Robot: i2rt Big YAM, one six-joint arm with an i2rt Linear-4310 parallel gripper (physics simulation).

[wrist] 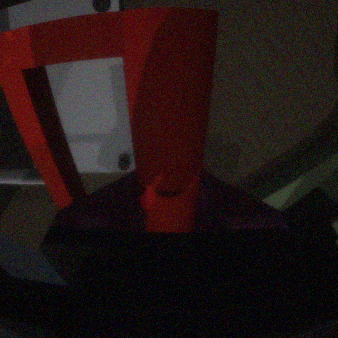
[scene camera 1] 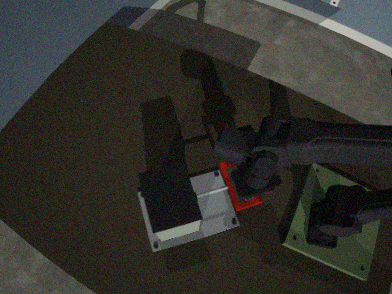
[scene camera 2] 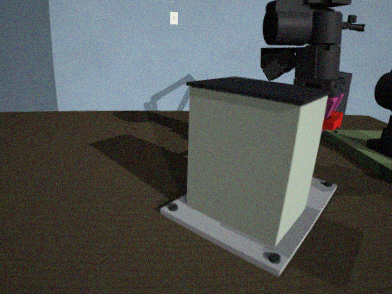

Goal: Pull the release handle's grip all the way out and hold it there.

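The release handle's red grip [scene camera 1: 229, 181] [scene camera 2: 333, 121] [wrist: 172, 100] is a D-shaped frame. In scene camera 1 it stands out past the right edge of the grey base plate, joined to the pale housing [scene camera 1: 177, 230] [scene camera 2: 240, 160] by a thin light rod [scene camera 1: 212, 192]. My gripper [wrist: 168, 169] is shut on the grip's outer bar, its purplish fingertips on both sides of the bar in the wrist view. In scene camera 1 the wrist hides the fingertips and part of the grip. In scene camera 2 the housing hides the rod.
The grey base plate [scene camera 1: 220, 220] [scene camera 2: 220, 232] [wrist: 90, 115] with dark bolts carries the housing, which has a black top [scene camera 1: 170, 197] [scene camera 2: 255, 90]. A green plate [scene camera 1: 300, 227] [scene camera 2: 355, 142] bearing the dark arm base stands to the right. The arm [scene camera 1: 340, 142] reaches in from the right.
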